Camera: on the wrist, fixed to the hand. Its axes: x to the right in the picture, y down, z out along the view.
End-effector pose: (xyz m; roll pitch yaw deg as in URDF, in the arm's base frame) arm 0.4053 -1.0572 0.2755 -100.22 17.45 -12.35
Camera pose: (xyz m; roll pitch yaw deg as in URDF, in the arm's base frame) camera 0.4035 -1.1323 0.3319 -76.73 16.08 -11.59
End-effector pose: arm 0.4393 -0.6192 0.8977 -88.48 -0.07 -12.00
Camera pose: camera 0.4185 -0.7007 0.9396 -65.21 -1.56 -11.56
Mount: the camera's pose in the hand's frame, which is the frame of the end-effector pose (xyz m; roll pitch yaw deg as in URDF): -0.0033 -0.0441 -0.0829 23.28 -0.48 -1.48
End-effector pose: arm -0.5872 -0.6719 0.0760 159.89 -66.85 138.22
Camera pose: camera -0.5898 -0.7633 0.0976 -179.58 -65.86 141.22
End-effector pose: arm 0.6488 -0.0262 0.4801 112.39 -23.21 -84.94
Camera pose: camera 0.7419 -0.0185 0.4703 135.61 -21.66 -84.81
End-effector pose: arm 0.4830 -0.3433 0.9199 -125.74 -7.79 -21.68
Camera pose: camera 0.4540 -0.3765 1.0029 -102.65 -8.71 -20.41
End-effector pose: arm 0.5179 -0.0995 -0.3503 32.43 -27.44 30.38
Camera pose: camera 0.5489 -0.0729 -0.4349 56.48 -27.04 28.69
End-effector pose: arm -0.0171 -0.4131 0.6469 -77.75 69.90 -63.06
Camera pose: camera -0.0873 -0.4744 0.6588 -54.08 68.35 -62.64
